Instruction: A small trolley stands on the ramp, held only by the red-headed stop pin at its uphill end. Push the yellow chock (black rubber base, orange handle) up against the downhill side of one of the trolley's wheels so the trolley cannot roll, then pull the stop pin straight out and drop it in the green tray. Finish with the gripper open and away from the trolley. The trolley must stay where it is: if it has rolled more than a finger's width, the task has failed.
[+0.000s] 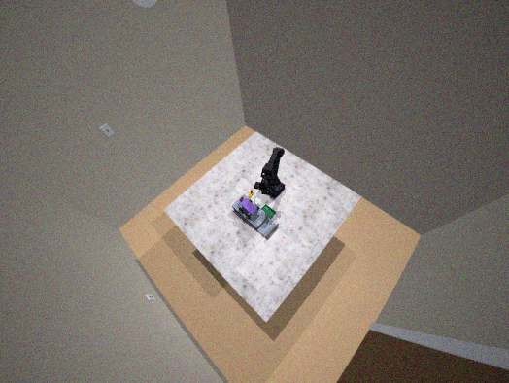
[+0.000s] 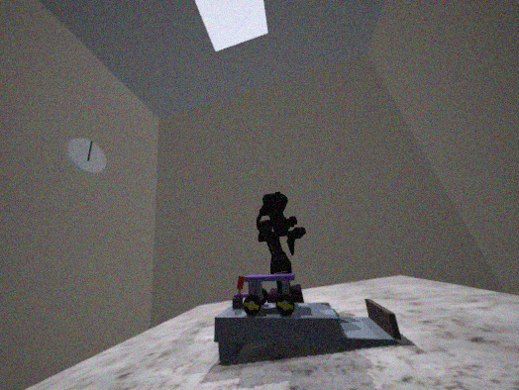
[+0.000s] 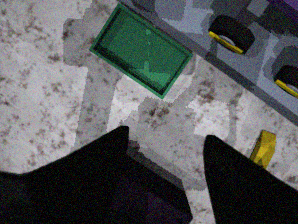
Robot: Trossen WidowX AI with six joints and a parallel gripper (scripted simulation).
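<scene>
Now: gripper tip 18 cm to the left of the yellow chock and 18 cm above it. Round my gripper tip: purple trolley 15 cm ahead, 8 cm to the right, 9 cm below; then grey ramp 15 cm ahead, 7 cm to the right, 16 cm below; then red-headed stop pin 12 cm ahead, 17 cm to the right, 7 cm below.
</scene>
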